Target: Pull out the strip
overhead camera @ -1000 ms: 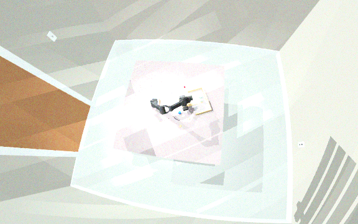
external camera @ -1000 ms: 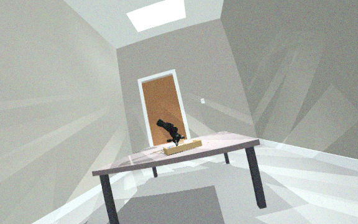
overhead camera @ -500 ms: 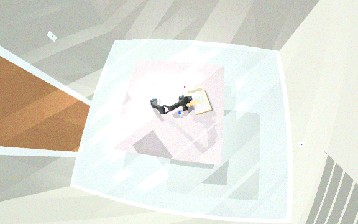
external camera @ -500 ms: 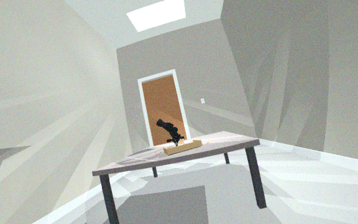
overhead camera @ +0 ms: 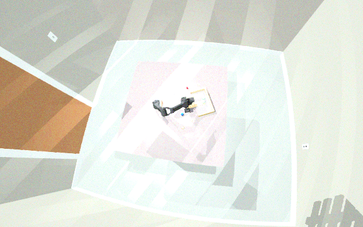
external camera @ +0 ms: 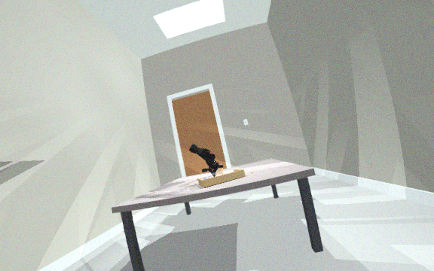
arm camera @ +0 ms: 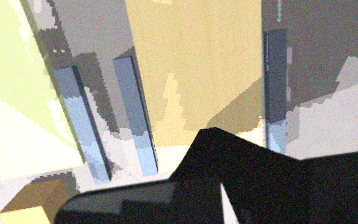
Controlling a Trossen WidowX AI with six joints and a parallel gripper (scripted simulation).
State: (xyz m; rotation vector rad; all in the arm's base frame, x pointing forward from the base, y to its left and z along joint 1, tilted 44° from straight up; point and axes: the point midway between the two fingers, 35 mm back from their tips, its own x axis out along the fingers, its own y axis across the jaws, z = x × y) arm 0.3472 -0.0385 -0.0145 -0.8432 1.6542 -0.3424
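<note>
My gripper tip is now 3 cm past the small blue thing and 9 cm to the left of it. From my gripper tip the other things lie so: small red thing (26 cm to the left).
</note>
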